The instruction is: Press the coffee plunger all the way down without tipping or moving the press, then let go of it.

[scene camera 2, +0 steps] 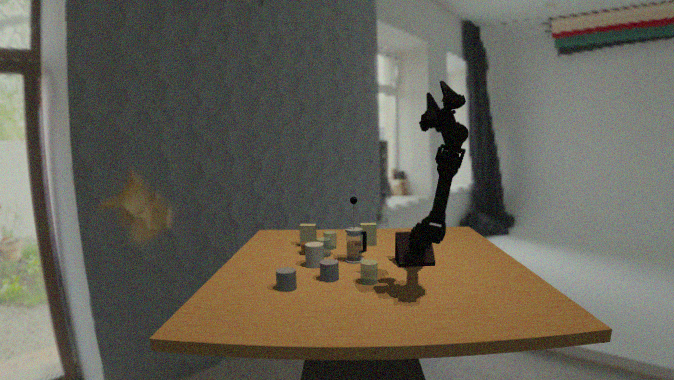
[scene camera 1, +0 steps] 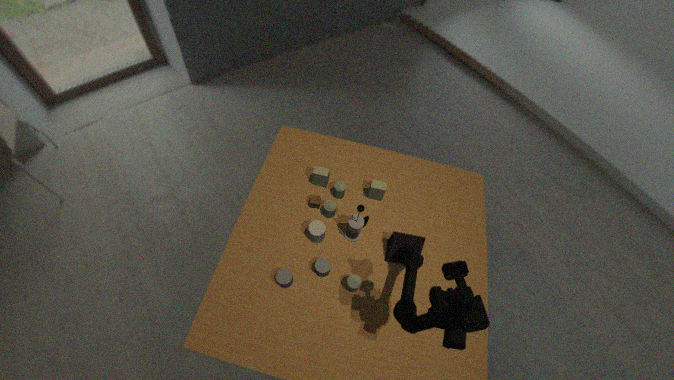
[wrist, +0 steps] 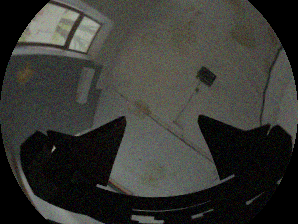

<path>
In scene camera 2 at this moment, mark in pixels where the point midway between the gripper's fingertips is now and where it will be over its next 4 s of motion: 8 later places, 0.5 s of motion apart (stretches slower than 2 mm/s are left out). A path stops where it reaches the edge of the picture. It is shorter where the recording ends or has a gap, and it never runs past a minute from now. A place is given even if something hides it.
My gripper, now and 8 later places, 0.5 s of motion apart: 434, 87; 398, 109; 365, 160; 358, 190; 357, 196; 353, 198; 352, 200; 351, 200; 350, 202
</path>
